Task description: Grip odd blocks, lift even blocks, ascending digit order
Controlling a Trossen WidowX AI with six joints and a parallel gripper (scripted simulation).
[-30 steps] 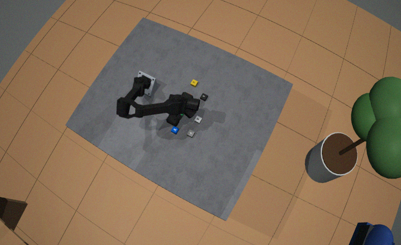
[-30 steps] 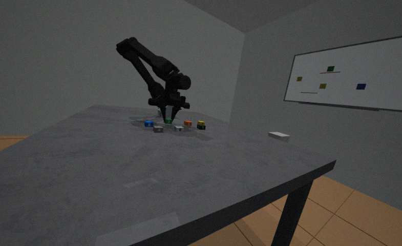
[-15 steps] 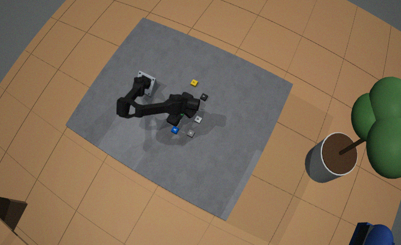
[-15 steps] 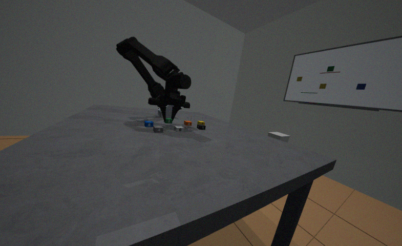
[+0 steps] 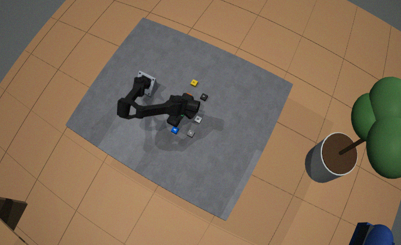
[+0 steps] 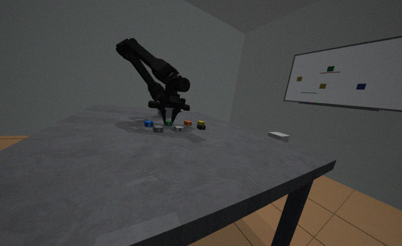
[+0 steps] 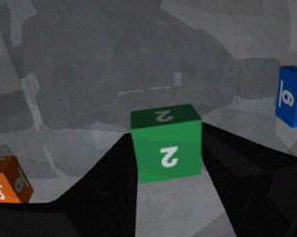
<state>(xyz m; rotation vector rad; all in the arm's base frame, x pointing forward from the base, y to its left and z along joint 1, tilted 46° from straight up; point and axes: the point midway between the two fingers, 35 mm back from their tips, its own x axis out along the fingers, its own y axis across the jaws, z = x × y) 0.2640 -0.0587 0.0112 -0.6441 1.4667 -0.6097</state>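
Now: the green block marked 2 right at my gripper tip. The rest, counted from my gripper tip: orange block: 3 cm behind, 11 cm to the left; then white block marked 0: 9 cm ahead, 2 cm to the left; then blue block: 1 cm ahead, 9 cm to the right.
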